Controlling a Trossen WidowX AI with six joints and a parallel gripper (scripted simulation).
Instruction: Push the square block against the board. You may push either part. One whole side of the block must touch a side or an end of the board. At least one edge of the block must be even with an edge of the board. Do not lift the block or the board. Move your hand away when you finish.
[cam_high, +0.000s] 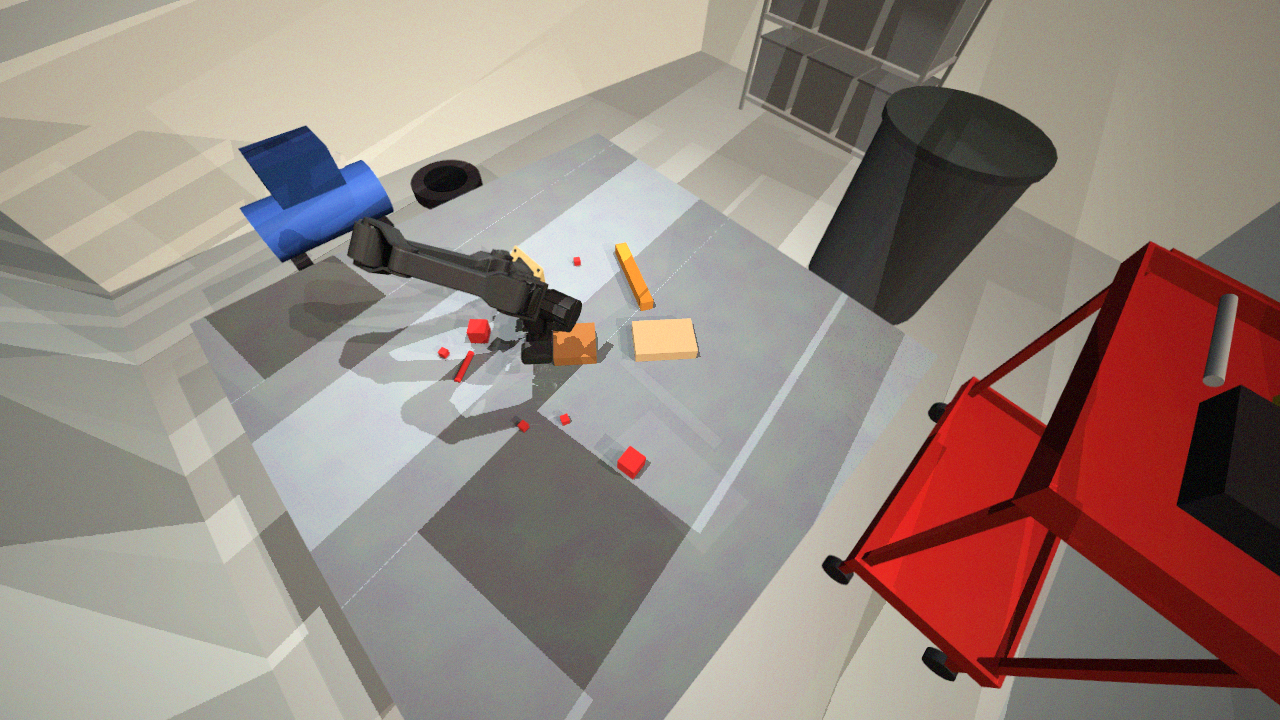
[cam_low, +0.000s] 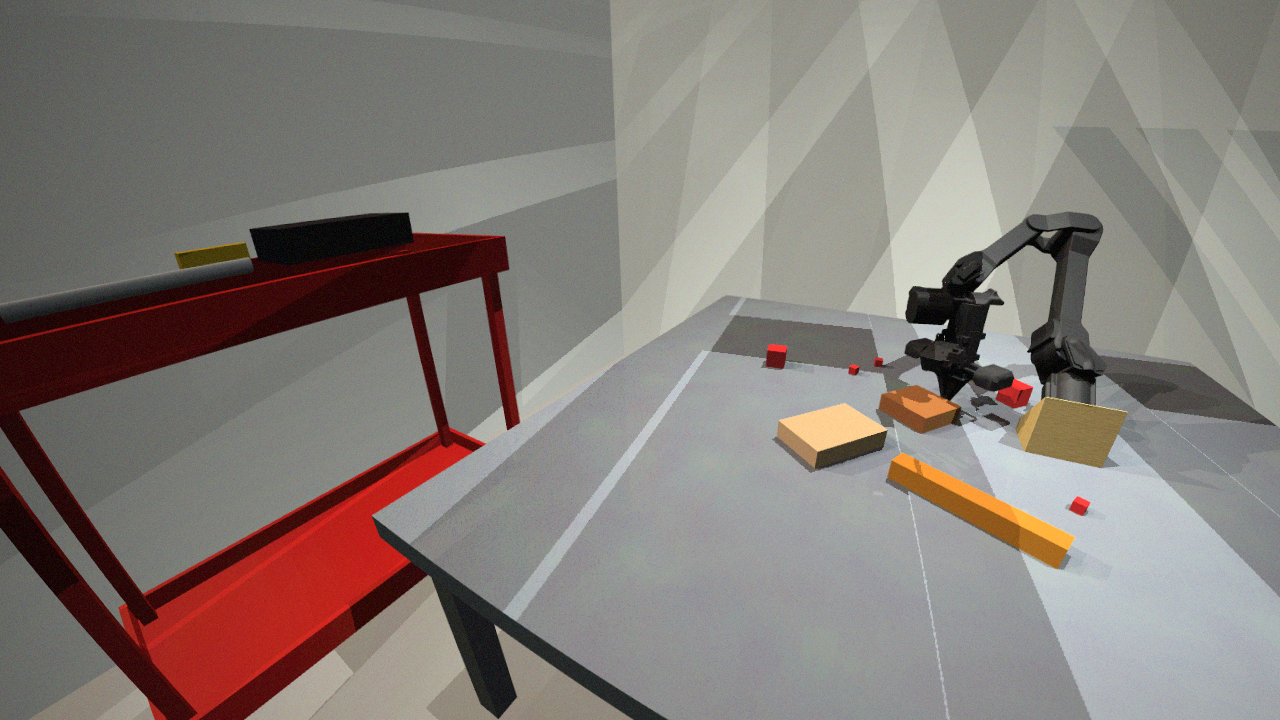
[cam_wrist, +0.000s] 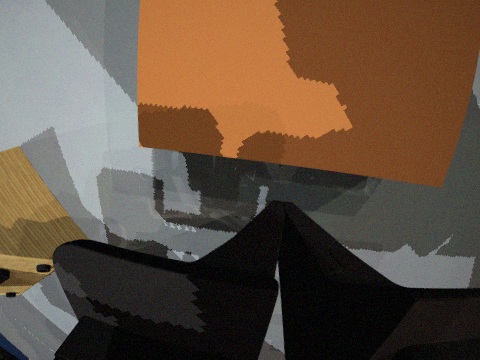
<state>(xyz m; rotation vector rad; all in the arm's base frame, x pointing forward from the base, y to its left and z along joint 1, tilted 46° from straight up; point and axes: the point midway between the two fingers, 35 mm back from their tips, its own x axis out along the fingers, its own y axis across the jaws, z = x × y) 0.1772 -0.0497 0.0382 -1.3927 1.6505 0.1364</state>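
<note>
The square block is 4 cm ahead of my gripper tip, 6 cm to the left of it and 1 cm above it. Also, from my gripper tip: red stick: 7 cm behind, 17 cm to the right, 1 cm below; orange bar: 4 cm behind, 32 cm to the left, 1 cm above; board: 16 cm ahead, 24 cm to the left, 1 cm above.
</note>
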